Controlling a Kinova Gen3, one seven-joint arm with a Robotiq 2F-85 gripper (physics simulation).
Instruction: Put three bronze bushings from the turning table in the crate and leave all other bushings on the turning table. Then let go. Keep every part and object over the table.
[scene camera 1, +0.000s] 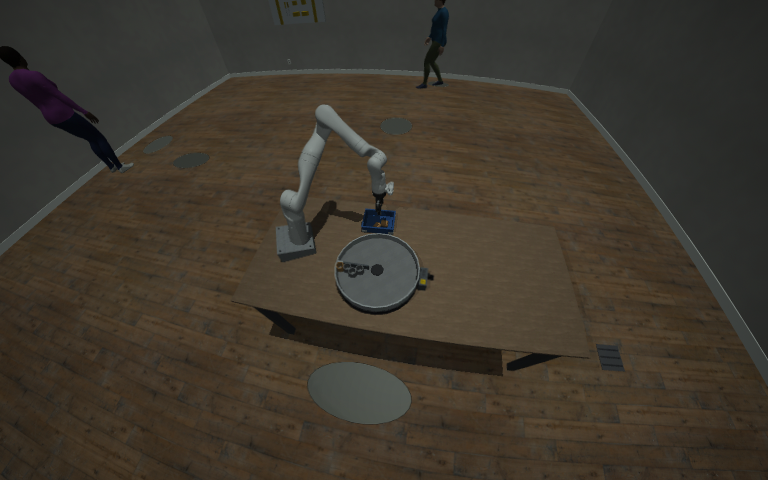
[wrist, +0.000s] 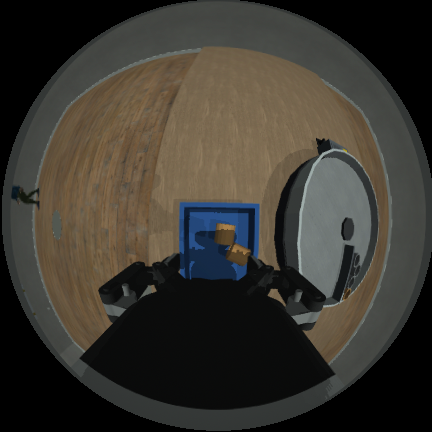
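Seen in the pictures: gripper, between the fingertips: (scene camera 1: 380, 208) (wrist: 213, 262); arm's base, origin of its link: (scene camera 1: 299, 238).
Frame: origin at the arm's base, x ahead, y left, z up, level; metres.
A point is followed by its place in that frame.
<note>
The blue crate (scene camera 1: 369, 229) {y 0.130, x 0.378, z -0.036 m} (wrist: 218, 205) {y 0.199, x 0.514, z -0.013 m} stands at the table's back edge. Two bronze bushings lie in it: one bushing (scene camera 1: 384, 222) {y 0.179, x 0.462, z -0.022 m} (wrist: 225, 234) {y 0.186, x 0.461, z -0.019 m}, and another bushing (scene camera 1: 377, 225) {y 0.154, x 0.423, z -0.023 m} (wrist: 238, 254) {y 0.160, x 0.421, z -0.020 m} that is tilted and close beside the first. My gripper (scene camera 1: 378, 211) {y 0.208, x 0.437, z 0.062 m} (wrist: 213, 262) {y 0.208, x 0.437, z 0.062 m} is open and points down at the crate, with its fingers wide apart and nothing held between them. The round grey turning table (scene camera 1: 390, 291) {y -0.258, x 0.536, z -0.010 m} (wrist: 325, 200) {y -0.052, x 0.530, z -0.010 m} carries a bronze bushing (scene camera 1: 339, 266) {y -0.148, x 0.263, z -0.007 m} (wrist: 347, 294) {y -0.173, x 0.264, z 0.024 m} near its rim and grey bushings (scene camera 1: 352, 272) (wrist: 356, 267) beside it.
A dark straight bar (wrist: 343, 272) {y -0.136, x 0.341, z 0.006 m} runs from near the turning table's hub (scene camera 1: 376, 270) {y -0.155, x 0.456, z -0.002 m} (wrist: 347, 229) {y -0.141, x 0.457, z -0.002 m} to its rim, beside the bushings. A small box with a yellow part (scene camera 1: 423, 279) {y -0.183, x 0.692, z -0.003 m} (wrist: 331, 146) {y -0.116, x 0.687, z -0.004 m} adjoins the outer rim. The arm's base (scene camera 1: 294, 249) {y -0.078, x -0.004, z 0.006 m} stands at the table's left.
</note>
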